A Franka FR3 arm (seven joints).
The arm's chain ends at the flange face. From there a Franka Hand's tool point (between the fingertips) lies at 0.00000 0.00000 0.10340 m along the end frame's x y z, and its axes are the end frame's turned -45 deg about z.
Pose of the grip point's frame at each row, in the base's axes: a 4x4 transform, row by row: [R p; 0 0 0 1], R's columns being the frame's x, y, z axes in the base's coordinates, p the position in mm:
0.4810 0.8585 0.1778 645.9; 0.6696 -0.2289 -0.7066 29.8; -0.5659 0.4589 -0.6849 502.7; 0 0 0 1
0.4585 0.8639 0.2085 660.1; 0.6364 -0.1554 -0.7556 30.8; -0.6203 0.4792 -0.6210 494.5; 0 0 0 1
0.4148 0.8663 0.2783 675.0; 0.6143 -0.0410 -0.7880 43.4; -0.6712 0.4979 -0.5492 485.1; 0 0 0 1
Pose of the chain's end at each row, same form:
0.9472 0.2669 0.1778 627.5; 0.3116 -0.6353 -0.7066 102.9; -0.0757 0.7246 -0.6849 573.5; 0 0 0 1
0.9351 0.2867 0.2085 638.5; 0.3401 -0.5599 -0.7556 108.9; -0.0998 0.7775 -0.6210 558.7; 0 0 0 1
0.9059 0.3193 0.2783 646.2; 0.4054 -0.4634 -0.7880 124.9; -0.1225 0.8267 -0.5492 541.9; 0 0 0 1

